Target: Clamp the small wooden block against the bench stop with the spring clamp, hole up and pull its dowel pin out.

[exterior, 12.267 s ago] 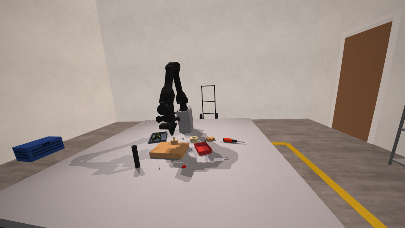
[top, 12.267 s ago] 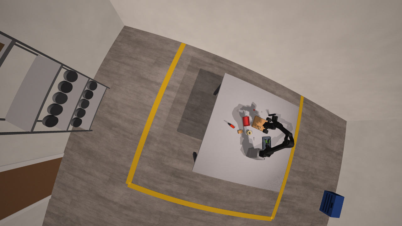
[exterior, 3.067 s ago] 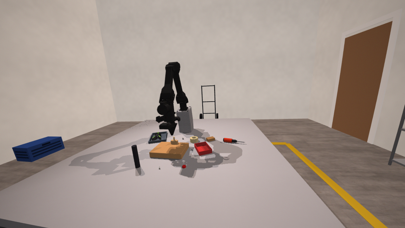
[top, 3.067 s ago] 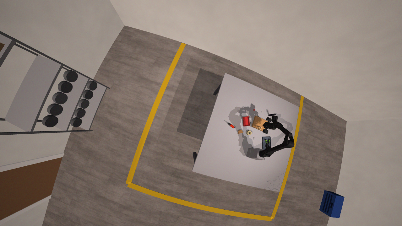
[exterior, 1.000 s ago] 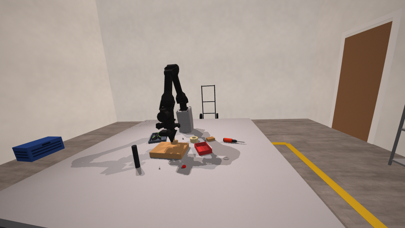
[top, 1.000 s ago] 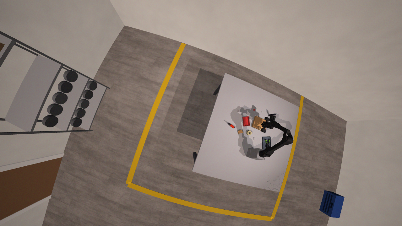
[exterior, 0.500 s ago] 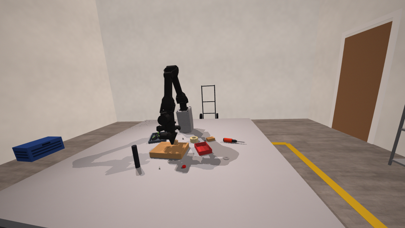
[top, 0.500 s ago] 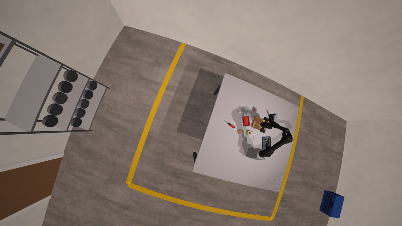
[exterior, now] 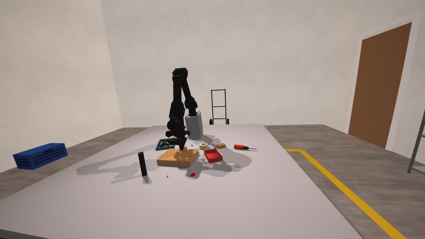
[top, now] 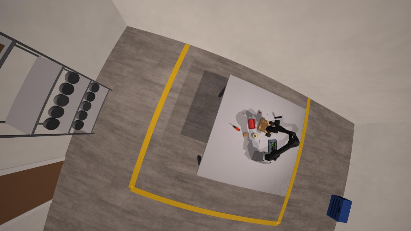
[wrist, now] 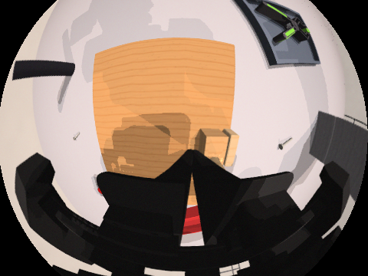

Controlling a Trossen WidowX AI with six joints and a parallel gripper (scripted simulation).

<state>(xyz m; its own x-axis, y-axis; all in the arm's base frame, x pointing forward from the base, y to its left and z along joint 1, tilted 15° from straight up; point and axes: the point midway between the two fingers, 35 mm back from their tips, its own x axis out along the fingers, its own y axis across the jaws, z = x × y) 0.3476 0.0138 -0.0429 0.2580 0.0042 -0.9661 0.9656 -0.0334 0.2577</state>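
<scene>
Right now the dowel pin is 2 cm behind my hand and 2 cm below it. From my hand the other things lie so: bench stop (3 cm behind, 1 cm to the right, 3 cm below); wooden board (4 cm ahead, 1 cm to the right, 6 cm below); small wooden block (2 cm behind, 3 cm below).
</scene>
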